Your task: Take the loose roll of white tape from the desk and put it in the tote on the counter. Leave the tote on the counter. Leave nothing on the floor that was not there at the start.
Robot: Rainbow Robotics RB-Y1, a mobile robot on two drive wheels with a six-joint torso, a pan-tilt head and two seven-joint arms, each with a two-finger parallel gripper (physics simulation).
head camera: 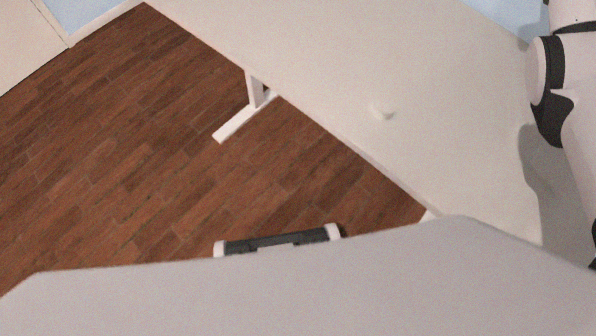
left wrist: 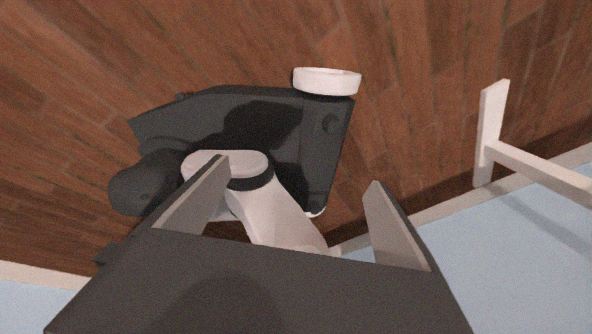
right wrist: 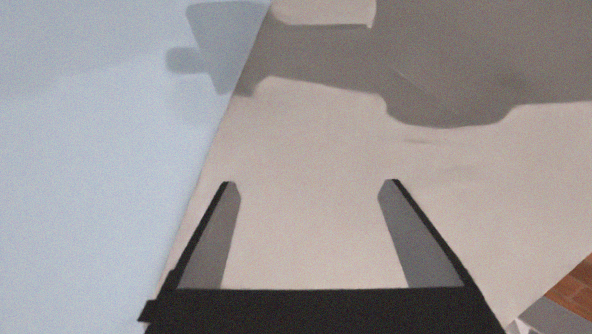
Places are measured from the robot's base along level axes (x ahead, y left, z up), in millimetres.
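Where they show: left gripper, between the fingertips: [left wrist: 299, 177]; right gripper, between the fingertips: [right wrist: 309, 189].
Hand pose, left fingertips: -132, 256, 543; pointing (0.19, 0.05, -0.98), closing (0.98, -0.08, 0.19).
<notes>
After its pixels a point has its place, as x, y, z.
A small white shape [head camera: 384, 111] @(133, -269, 975), apparently the roll of tape, sits on the pale desk [head camera: 325, 55] @(336, -191, 951) [right wrist: 300, 140] @(264, -692, 951) in the head view; it is blurred against the white top. I cannot make the roll out surely in the right wrist view. My right gripper [right wrist: 309, 189] @(193, -593, 1218) is open and empty above the desk, near the edge that meets the blue wall; its fingers are outside the head view. My left gripper [left wrist: 299, 177] @(-132, 256, 543) is open and empty, high above the floor beside my own base. The tote and the counter do not show in any view.
My right arm [head camera: 577, 60] @(-36, -324, 1293) runs down the right of the head view. My base [head camera: 280, 240] @(44, -19, 191) [left wrist: 260, 120] @(-196, 158, 169) stands on the wood floor [head camera: 125, 150] @(760, 881, 1) [left wrist: 425, 50] @(365, 362, 1). A white desk leg foot [head camera: 235, 122] reaches out below the desk edge. The arm's shadow crosses the desk.
</notes>
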